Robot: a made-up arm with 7 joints.
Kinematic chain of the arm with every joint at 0, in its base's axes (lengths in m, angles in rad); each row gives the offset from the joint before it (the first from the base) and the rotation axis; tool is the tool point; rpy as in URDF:
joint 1: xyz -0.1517 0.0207 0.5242 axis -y
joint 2: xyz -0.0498 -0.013 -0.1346 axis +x
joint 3: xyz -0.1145 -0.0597 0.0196 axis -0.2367 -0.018 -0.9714
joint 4: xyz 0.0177 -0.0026 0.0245 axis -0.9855 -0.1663 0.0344
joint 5: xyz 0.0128 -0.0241 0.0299 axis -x
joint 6: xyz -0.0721 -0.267 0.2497 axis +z
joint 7: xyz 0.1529 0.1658 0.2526 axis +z
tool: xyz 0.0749 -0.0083 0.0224 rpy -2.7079 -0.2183 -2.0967
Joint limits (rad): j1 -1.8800..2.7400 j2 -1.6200..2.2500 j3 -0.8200..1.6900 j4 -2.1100..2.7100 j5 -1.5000..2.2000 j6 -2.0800..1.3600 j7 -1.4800..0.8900
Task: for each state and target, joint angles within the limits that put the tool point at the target. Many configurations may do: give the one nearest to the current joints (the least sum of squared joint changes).
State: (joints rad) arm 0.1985 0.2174 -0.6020 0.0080 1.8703 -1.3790 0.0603
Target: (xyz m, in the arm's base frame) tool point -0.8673 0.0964 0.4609
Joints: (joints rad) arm 0.7939 0.5491 -0.8200 0.1061 1.8580 -1.6889 -0.0181
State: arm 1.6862 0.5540 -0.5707 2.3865 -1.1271 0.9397 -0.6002
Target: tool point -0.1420 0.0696 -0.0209
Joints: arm 2.1956 0.7009 -0.3050 2.3828 -1.1987 0.8296 -0.5974
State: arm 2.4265 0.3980 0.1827 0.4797 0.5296 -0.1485 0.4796
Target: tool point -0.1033 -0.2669 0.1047
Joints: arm 2.7400 0.9354 -0.4676 0.4774 0.3229 0.1714 0.5238
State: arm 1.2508 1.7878 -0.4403 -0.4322 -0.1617 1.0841 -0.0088
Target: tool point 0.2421 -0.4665 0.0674
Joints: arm 1.0432 1.7264 -0.2723 -0.3069 -0.1050 1.2862 0.0506
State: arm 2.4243 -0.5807 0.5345 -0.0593 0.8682 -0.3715 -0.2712
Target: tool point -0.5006 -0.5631 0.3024
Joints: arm 1.8972 -0.0293 0.3458 -0.5713 0.3620 -0.9973 -0.2089
